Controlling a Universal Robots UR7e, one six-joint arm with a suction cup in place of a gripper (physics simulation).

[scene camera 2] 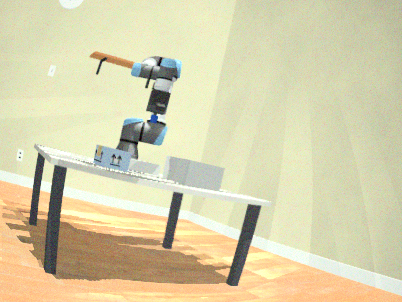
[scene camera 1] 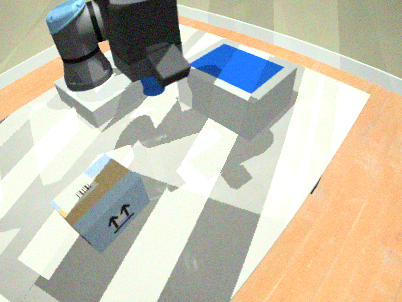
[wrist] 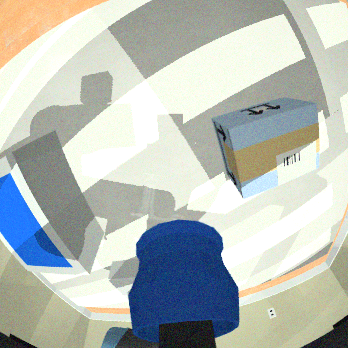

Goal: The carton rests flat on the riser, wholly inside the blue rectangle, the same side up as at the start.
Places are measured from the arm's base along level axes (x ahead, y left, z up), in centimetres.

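Pixels of known places: end effector, tool point: (scene camera 2: 153, 122) (scene camera 1: 154, 89) (wrist: 179, 253); arm's base, origin of the base link: (scene camera 1: 89, 76).
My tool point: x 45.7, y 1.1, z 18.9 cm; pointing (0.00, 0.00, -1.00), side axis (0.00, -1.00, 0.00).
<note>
Ahead of a thing's pixels: the offset from my tool point to its top centre. "spot": to the spot under its first point. Level surfaces: height alone.
The carton {dy -15.7, dx -1.6, dz -15.8 cm} (scene camera 1: 107, 202) (scene camera 2: 112, 159) (wrist: 272, 142) is a blue-grey box with a brown tape band, a barcode label on top and paired up arrows on its sides. It rests on the table, apart from the riser. The riser {dy +28.7, dx -11.9, dz -12.8 cm} (scene camera 1: 222, 105) (scene camera 2: 195, 173) (wrist: 60, 200) is a grey block with the blue rectangle {spot: dy +30.9, dx -8.8, dz -12.8 cm} (scene camera 1: 250, 67) (wrist: 20, 220) on its top. My gripper, a blue suction cup (scene camera 1: 153, 93) (scene camera 2: 154, 119) (wrist: 179, 232), hangs in the air away from the carton, with nothing on it. In scene camera 2, the riser's top does not show.
The arm's base stands on a light grey block (scene camera 1: 97, 107) (scene camera 2: 145, 167) beside the riser. The table {dz -24.8 cm} (scene camera 1: 240, 270) (scene camera 2: 240, 198) has dark legs. A brown wall shelf (scene camera 2: 112, 59) is behind the arm. Shadows of the arm fall across the table.
</note>
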